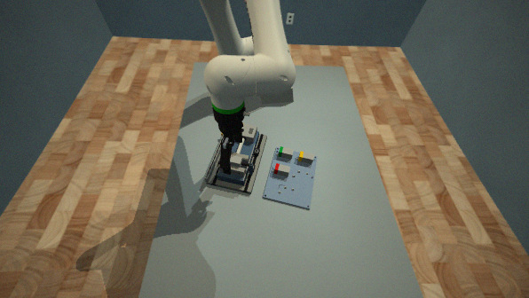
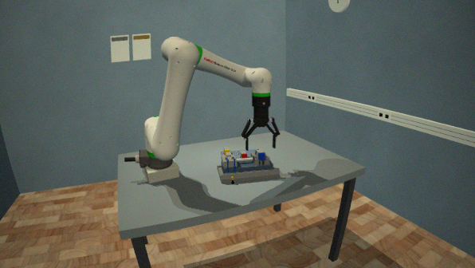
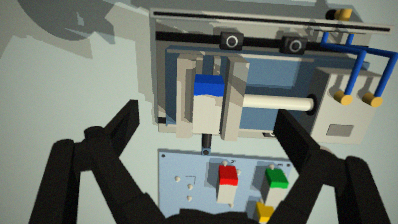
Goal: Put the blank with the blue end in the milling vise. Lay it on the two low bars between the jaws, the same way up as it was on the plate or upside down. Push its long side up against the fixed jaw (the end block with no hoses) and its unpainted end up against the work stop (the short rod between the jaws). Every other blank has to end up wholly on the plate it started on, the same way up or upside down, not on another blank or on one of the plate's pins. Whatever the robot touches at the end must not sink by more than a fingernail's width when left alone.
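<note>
My gripper is now 50 mm to the right of the work stop and 50 mm above it. The rest, counted from my hand: pale rod 90 mm behind, 60 mm below, 10 mm to the left; hose block 170 mm behind, 60 mm below, 20 mm to the left; moving jaw 60 mm below, 30 mm behind.
</note>
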